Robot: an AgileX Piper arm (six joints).
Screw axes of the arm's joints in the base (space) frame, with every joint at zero. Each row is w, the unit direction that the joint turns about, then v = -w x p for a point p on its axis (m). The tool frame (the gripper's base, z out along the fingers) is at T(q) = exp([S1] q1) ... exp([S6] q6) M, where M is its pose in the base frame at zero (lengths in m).
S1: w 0 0 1 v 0 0 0
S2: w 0 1 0 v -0.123 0 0
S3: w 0 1 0 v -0.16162 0 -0.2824
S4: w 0.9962 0 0.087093 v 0 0.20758 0
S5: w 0 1 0 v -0.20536 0 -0.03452
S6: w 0.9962 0 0.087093 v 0 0.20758 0
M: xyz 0.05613 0 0.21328 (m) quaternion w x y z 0.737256 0 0.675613 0
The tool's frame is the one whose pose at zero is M.
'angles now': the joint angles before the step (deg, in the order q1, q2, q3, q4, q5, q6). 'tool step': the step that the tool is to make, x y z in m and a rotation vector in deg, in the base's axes. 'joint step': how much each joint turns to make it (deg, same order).
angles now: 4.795 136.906 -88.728 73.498 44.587 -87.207
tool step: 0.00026 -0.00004 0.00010 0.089 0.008 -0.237
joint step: -0.001 0.000 -0.001 0.193 -0.106 0.047
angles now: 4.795 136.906 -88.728 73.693 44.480 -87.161
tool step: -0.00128 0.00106 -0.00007 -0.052 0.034 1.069
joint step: 0.076 -0.001 0.000 -0.554 0.673 -0.227
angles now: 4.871 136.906 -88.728 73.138 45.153 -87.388
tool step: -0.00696 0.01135 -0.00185 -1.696 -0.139 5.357
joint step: 1.428 -0.001 0.000 -3.431 1.620 -0.717
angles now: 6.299 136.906 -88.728 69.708 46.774 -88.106
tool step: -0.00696 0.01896 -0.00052 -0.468 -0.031 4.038
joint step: 2.418 0.000 -0.001 -1.193 0.816 -0.378
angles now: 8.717 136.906 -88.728 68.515 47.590 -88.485
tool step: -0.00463 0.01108 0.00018 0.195 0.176 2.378
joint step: 1.374 -0.001 0.000 -0.351 0.874 -0.260
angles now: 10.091 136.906 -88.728 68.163 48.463 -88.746
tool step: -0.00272 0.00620 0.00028 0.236 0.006 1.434
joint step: 0.757 0.000 -0.001 -0.051 0.593 -0.368
